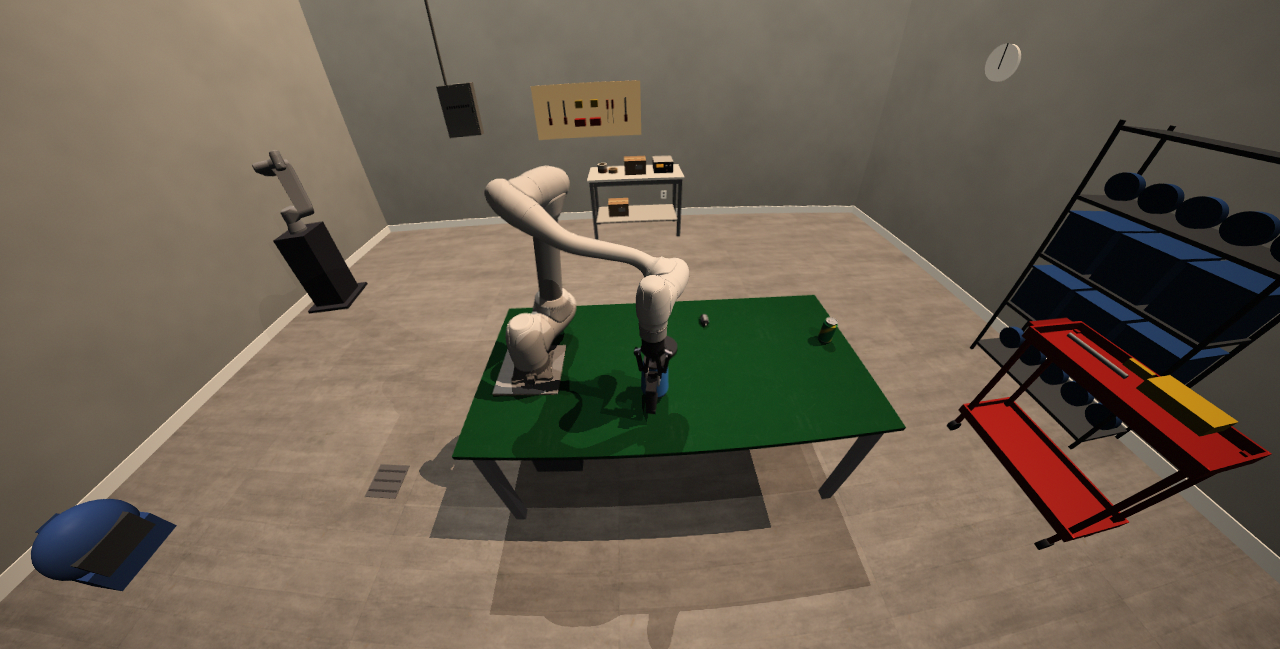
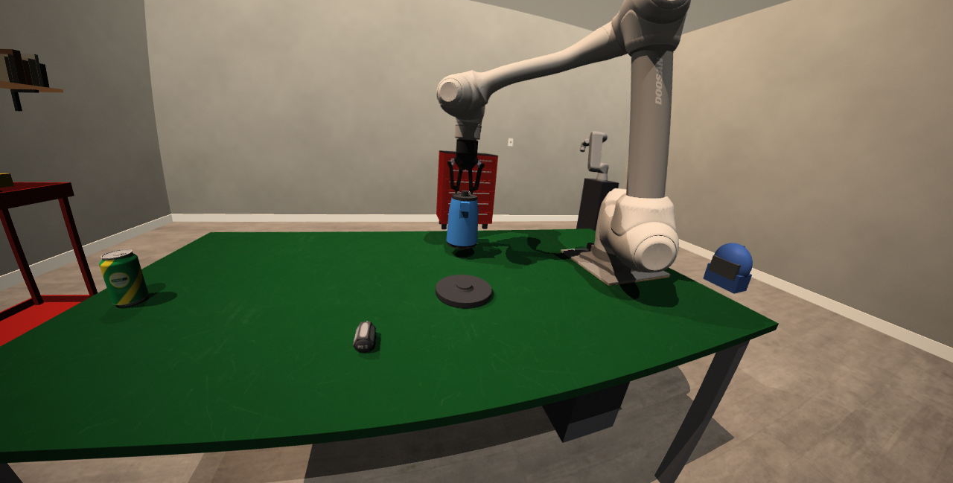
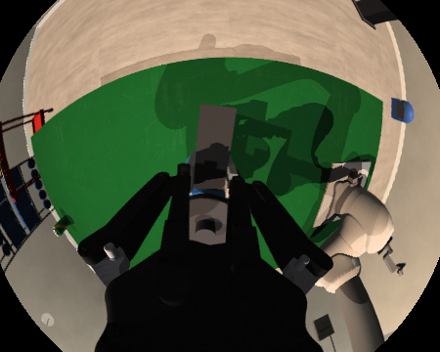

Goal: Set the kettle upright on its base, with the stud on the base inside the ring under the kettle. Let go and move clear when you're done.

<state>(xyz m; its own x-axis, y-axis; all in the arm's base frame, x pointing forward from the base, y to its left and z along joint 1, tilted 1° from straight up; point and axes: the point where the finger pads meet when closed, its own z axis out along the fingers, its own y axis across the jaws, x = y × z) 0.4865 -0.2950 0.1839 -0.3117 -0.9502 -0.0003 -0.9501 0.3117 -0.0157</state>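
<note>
The blue kettle lies 5 cm below my hand, 3 cm to the left of it and 1 cm ahead of it. Also, from my hand: yellow can (91 cm ahead, 19 cm to the left, 12 cm below); dark round base (31 cm to the left, 17 cm below, 10 cm ahead).
</note>
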